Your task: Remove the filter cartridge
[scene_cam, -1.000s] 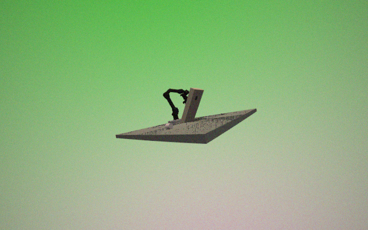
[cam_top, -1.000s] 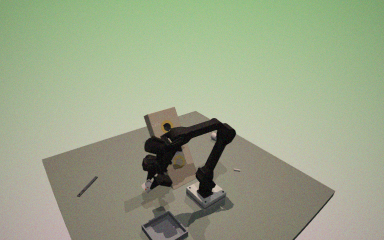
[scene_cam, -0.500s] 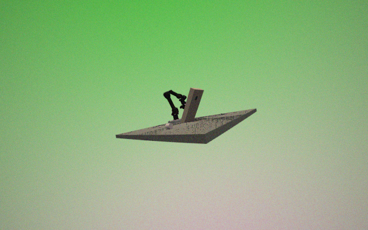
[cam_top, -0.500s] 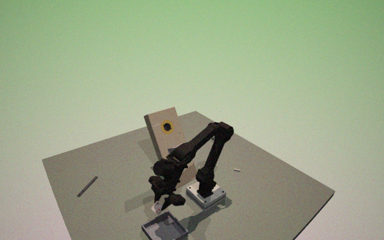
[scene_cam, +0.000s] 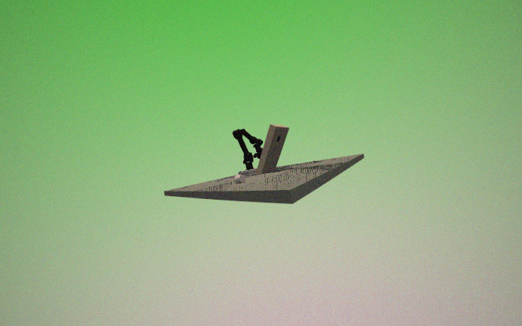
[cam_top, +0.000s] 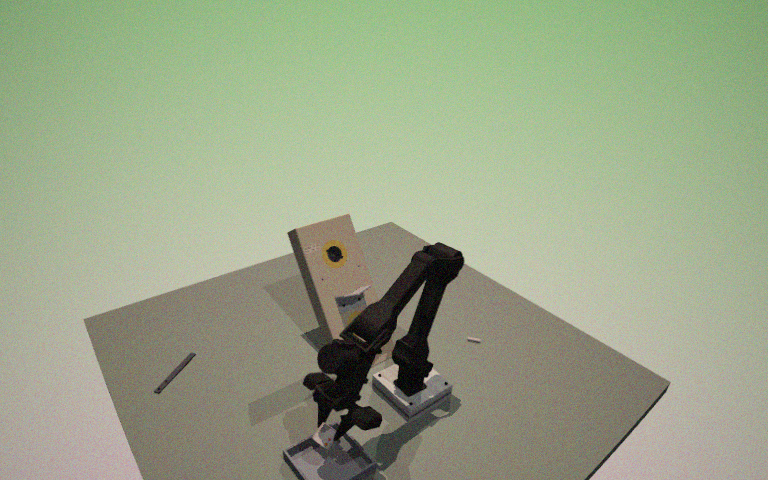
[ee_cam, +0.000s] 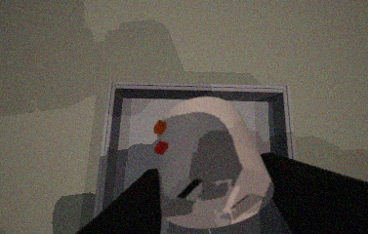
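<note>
Right now the grey tray is 10 cm below my gripper tip. The rest, counted from my gripper tip: round white filter cartridge (right at my gripper tip).
</note>
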